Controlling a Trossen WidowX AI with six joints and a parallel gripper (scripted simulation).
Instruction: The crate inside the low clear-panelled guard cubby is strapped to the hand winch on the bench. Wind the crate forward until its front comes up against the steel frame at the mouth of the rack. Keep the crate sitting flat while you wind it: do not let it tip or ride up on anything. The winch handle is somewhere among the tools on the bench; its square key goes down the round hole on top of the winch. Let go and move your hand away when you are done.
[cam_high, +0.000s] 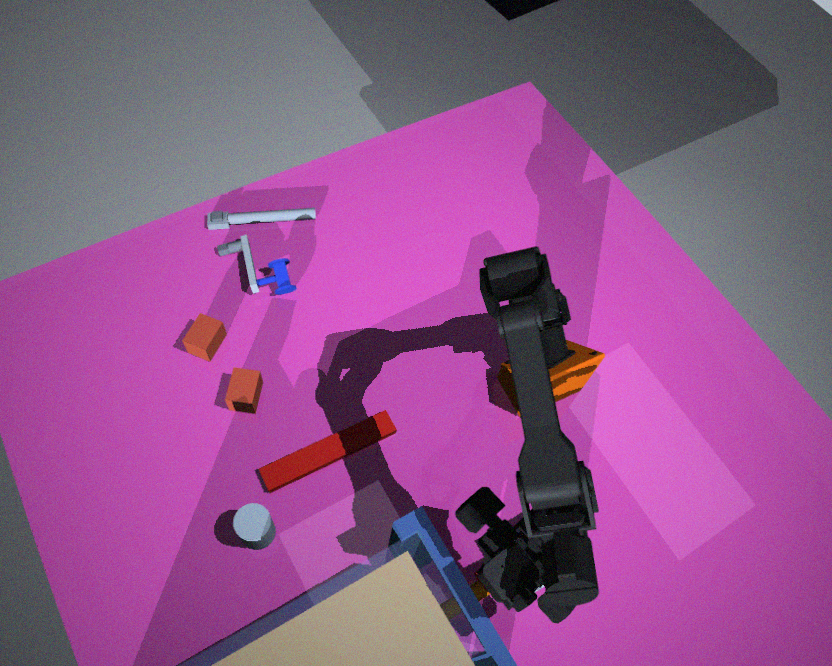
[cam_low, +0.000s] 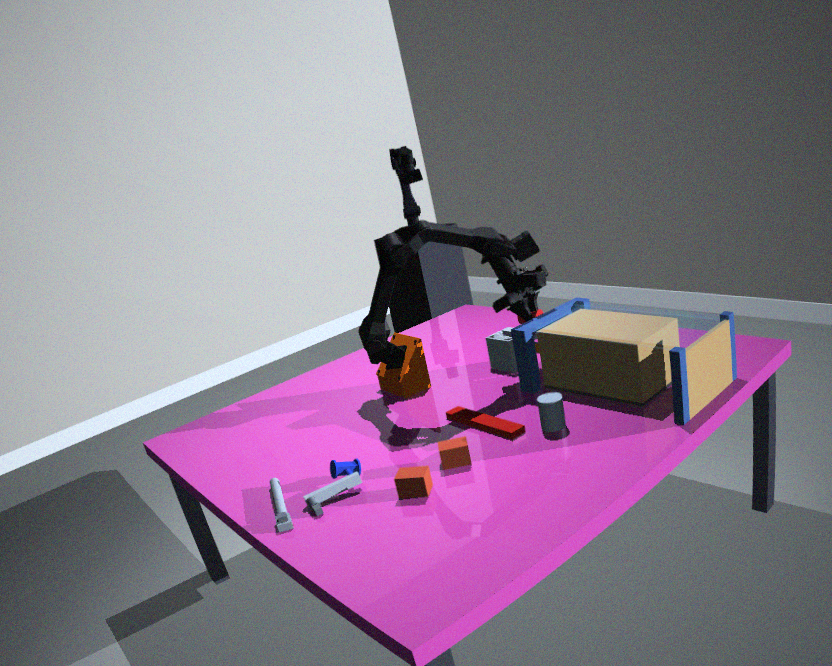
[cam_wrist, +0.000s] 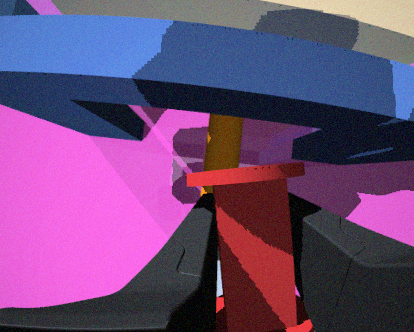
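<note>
Right now my gripper tip is 5 cm past the winch handle and 3 cm above it. Round my gripper tip: red knob: 2 cm behind; blue steel frame: 4 cm ahead, 2 cm below; grey winch: 13 cm behind, 1 cm to the left, 10 cm below.
</note>
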